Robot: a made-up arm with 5 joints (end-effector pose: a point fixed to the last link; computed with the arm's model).
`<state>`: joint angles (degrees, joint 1 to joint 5).
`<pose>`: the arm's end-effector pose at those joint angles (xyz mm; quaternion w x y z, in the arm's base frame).
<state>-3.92 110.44 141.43 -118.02 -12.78</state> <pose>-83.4 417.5 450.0 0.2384 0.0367 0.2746 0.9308</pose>
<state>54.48 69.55 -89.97 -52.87 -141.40</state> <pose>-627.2 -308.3 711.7 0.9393 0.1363 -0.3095 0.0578</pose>
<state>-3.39 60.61 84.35 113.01 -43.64</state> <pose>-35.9 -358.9 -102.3 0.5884 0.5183 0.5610 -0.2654</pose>
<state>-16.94 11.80 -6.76 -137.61 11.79</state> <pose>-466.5 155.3 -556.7 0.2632 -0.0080 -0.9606 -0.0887</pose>
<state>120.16 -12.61 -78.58 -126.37 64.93</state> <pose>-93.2 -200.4 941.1 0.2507 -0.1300 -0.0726 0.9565</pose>
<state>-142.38 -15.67 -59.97 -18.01 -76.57</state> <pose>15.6 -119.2 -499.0 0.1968 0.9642 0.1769 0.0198</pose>
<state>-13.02 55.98 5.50 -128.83 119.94</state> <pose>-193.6 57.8 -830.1 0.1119 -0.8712 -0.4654 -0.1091</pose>
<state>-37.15 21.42 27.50 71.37 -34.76</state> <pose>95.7 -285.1 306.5 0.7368 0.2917 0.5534 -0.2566</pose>
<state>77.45 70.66 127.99 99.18 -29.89</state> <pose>-321.2 -524.4 381.4 0.8280 0.4091 0.1449 -0.3552</pose>
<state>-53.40 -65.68 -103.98 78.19 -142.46</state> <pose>255.2 438.6 407.8 0.9789 -0.1591 0.0637 0.1117</pose>
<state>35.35 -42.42 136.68 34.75 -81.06</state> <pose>345.1 123.1 505.6 0.4250 0.0712 0.1427 0.8910</pose>
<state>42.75 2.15 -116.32 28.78 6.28</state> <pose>-61.5 385.6 578.9 0.3556 -0.3749 0.4327 0.7388</pose>
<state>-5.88 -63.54 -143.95 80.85 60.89</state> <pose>342.4 325.6 360.6 0.3956 -0.0056 -0.2820 -0.8740</pose>
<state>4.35 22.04 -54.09 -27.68 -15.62</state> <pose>-664.2 -423.8 445.0 0.8645 0.0403 -0.3547 0.3538</pose>
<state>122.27 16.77 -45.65 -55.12 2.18</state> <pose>-722.6 303.1 609.2 0.4593 -0.5907 0.0709 0.6596</pose>
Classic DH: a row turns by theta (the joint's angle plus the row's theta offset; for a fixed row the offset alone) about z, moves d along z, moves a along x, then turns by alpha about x. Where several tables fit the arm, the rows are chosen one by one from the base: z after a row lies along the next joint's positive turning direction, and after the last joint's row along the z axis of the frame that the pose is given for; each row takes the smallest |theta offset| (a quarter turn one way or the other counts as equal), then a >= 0, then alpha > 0; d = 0 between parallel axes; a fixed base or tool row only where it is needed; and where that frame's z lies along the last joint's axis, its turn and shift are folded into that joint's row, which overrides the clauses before.
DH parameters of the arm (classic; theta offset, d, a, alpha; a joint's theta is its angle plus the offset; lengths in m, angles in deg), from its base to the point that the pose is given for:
base (fixed): -90 0.146 0 90
joint 1: -90 0.032 0.291 -90
joint 2: -90 -0.016 0.014 -90
joint 3: 0 -0.246 0.2 -90
joint 4: 0 -0.111 0.06 -90
joint 5: -55.3 0 0.1423 0
tool (fixed): -124.7 0.629 0 0

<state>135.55 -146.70 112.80 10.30 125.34</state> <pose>590.8 -865.2 613.8 0.2404 -0.2533 0.3133 -0.8831</pose>
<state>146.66 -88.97 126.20 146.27 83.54</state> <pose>-212.2 126.8 178.0 0.6660 -0.1815 -0.6890 -0.2211</pose>
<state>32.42 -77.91 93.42 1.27 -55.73</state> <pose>827.7 108.8 -73.2 0.0239 -0.6352 -0.0415 -0.7709</pose>
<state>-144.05 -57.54 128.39 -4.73 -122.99</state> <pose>714.4 -276.9 131.2 0.2216 -0.5882 0.5780 -0.5204</pose>
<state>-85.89 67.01 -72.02 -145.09 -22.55</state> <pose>189.2 559.3 -333.1 0.4462 -0.2885 0.8400 0.1103</pose>
